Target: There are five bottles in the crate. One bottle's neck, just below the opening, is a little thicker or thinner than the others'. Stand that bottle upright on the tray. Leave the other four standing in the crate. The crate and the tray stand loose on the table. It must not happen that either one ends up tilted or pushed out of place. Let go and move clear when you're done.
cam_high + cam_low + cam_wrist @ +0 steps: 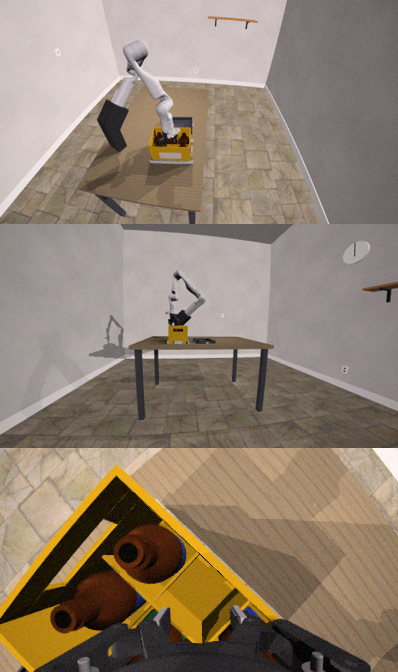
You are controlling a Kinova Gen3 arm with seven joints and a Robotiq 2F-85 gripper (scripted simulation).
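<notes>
My hand is 7 cm above the yellow crate, 4 cm to the right of it and 1 cm past it. Round my hand: dark grey tray (33 cm to the left, 14 cm below, 3 cm behind).
</notes>
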